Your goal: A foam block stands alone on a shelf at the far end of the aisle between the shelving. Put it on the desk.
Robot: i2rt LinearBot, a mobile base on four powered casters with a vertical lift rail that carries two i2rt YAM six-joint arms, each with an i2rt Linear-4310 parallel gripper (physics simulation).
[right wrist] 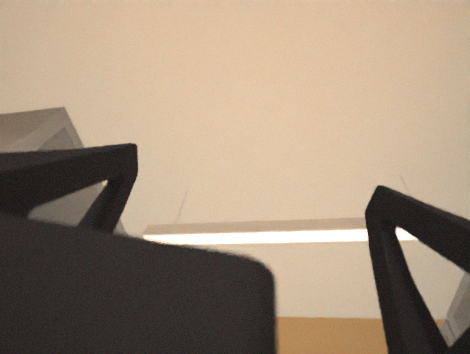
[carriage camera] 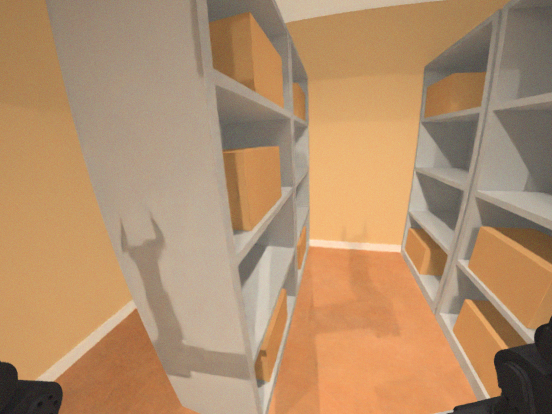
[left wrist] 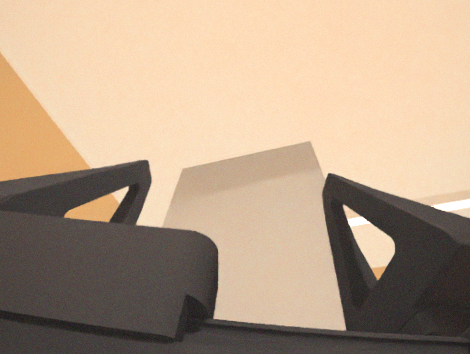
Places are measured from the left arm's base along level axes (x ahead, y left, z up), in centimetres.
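Pixels of known places: left gripper, fingertip midpoint: (left wrist: 236, 177); right gripper, fingertip midpoint: (right wrist: 254, 178).
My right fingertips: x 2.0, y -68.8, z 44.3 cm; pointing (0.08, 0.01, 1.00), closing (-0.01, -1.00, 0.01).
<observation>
Behind a point stands the place of what it marks.
The foam block and the desk do not show in these views. Grey shelving (carriage camera: 145, 150) @[x 40.0, y -4.3, z 41.1 cm] stands at the left of the aisle in the carriage view, its end panel facing me, and more grey shelving (carriage camera: 480, 150) @[x 89.2, y -151.6, z 33.2 cm] stands at the right. My left gripper (left wrist: 236, 177) @[x 3.0, y -0.6, z 44.0 cm] is open and empty, its fingers pointing up toward the ceiling, with the shelving's end panel behind it. My right gripper (right wrist: 254, 178) @[x 2.0, y -68.8, z 44.3 cm] is open and empty, also pointing up, with the ceiling and a lamp behind it. In the carriage view, dark arm parts show at both lower corners.
Orange boxes (carriage camera: 255, 185) @[x 61.0, y -29.2, z 25.9 cm] (carriage camera: 245, 52) @[x 68.3, y -28.8, z 71.5 cm] (carriage camera: 272, 335) @[x 64.9, y -30.4, z -56.0 cm] sit on the left shelving, and others (carriage camera: 515, 272) @[x 49.5, y -141.5, z -17.0 cm] (carriage camera: 455, 95) @[x 130.5, y -169.6, z 69.1 cm] (carriage camera: 425, 250) @[x 129.9, y -166.9, z -55.0 cm] on the right shelving. The orange floor (carriage camera: 350, 310) @[x 105.5, y -91.0, z -87.8 cm] of the aisle runs to the far wall (carriage camera: 365, 165) @[x 194.8, y -135.1, z 12.2 cm]. The left shelving's near corner stands close in front.
</observation>
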